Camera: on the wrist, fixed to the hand. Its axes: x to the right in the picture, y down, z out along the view.
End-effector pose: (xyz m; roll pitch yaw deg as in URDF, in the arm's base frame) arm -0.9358 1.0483 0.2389 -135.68 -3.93 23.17
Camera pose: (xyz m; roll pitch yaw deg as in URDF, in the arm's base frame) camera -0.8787 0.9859 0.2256 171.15 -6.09 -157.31
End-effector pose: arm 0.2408 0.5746 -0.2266 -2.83 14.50 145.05
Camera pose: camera 0.1918 0.5291 -0.2800 36.78 -7.93 -27.22
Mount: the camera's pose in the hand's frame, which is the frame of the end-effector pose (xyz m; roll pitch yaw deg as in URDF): 0.0270 0.0677 -0.0449 35.90 6.81 -172.62
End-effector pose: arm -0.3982 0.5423 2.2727 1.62 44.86 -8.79
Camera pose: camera -0.3987 0.6121 2.2232 27.90 -37.45 -179.79
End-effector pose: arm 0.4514 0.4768 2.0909 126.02 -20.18 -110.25
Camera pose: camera 0.4490 0.4805 2.1764 -94.37 21.78 59.14
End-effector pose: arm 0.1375 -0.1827 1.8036 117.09 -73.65 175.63
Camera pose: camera 0.2065 -0.1971 1.8522 -116.92 74.08 -41.01
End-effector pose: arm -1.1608 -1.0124 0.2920 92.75 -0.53 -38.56
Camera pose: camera -1.1143 -0.9963 0.3620 -57.80 7.52 134.22
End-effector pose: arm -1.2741 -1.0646 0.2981 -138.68 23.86 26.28
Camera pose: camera -1.2203 -1.1278 0.2771 174.72 -33.83 -154.93
